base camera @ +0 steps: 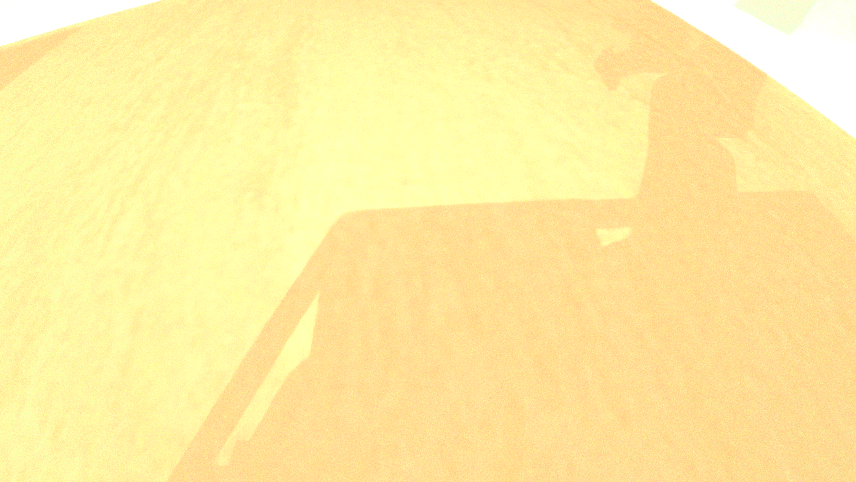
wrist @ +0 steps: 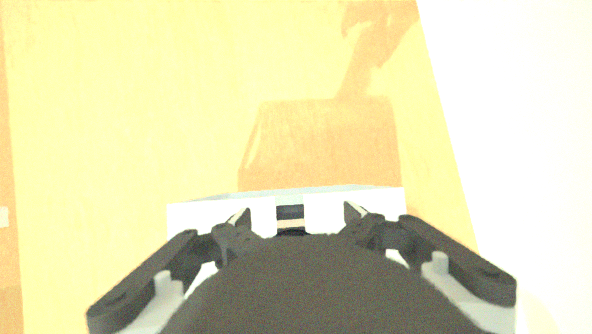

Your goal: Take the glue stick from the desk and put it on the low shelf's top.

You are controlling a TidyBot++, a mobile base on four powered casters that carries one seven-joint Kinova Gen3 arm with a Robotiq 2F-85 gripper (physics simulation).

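Places are measured from the arm's base along level axes (x ahead, y left, z up), in centimetres.
Pixels of known places: gripper, fingertip midpoint: (wrist: 297, 214).
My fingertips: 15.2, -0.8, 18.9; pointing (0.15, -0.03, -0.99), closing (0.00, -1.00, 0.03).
Behind a point stands the place of what it marks, as x, y, z.
My gripper (wrist: 297, 214) @(15.2, -0.8, 18.8) is open in the wrist view, its two dark fingers wide apart with no object between them. It hangs above the front of the white robot base, with the wooden floor beyond. The glue stick, the desk and the low shelf cannot be made out in either view.
The robot base (wrist: 200, 215) @(12.3, 18.4, -1.4) shows behind the fingers. The pale wooden floor (base camera: 179, 179) @(64.8, 35.1, -39.6) (wrist: 125, 100) @(57.7, 68.9, -39.6) carries the shadow of the base and arm. A white, overexposed area lies along the right side of the wrist view. A pale greenish shape (base camera: 778, 11) @(96.7, -70.0, -27.2) shows at the base view's upper right.
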